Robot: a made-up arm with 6 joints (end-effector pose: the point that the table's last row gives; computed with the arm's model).
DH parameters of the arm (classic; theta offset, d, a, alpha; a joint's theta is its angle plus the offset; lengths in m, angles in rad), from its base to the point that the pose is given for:
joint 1: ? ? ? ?
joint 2: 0.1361 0 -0.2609 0
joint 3: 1.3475 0 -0.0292 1.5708
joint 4: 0 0.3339 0 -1.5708
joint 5: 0 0 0 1.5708
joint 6: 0 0.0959 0 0
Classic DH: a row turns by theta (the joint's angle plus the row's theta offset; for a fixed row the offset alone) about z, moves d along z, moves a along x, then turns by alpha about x.
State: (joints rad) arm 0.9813 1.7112 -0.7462 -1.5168 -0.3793 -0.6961
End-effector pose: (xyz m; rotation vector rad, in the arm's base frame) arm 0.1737 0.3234 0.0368 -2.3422 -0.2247 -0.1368
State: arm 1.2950 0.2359 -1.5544 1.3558 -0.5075 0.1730
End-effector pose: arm -0.0142 -0.2174 0.6046 0.6972 -0.0064 2.7048
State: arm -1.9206 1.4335 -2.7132 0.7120 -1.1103 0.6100
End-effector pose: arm -0.0471 0.0346 0.7400 -0.6930 -0.6911 -0.6239
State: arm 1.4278 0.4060 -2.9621 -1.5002 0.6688 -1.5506
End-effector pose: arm -0.0261 -0.5972 0.3995 0.4222 1.1359 -1.0794
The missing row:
joint 1: 0 0.0913 0 -1.5708
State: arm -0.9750 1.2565 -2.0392 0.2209 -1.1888 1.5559
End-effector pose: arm 0.0419 -0.0966 0.7054 -0.4174 -0.3250 0.6983
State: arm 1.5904 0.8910 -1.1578 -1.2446 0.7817 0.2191
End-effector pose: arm 0.0593 0.2407 0.4610 -1.1721 0.9935 -0.0135
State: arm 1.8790 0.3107 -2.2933 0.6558 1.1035 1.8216
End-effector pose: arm 0.0661 -0.3797 0.5536 0.5878 -0.6756 -1.9820
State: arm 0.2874 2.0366 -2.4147 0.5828 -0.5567 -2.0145
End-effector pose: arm 0.4747 0.1112 0.5566 -0.3294 0.6556 -1.2584
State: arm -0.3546 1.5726 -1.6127 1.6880 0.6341 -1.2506
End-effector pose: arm 0.4314 -0.0996 0.4375 0.0378 1.4181 0.5176
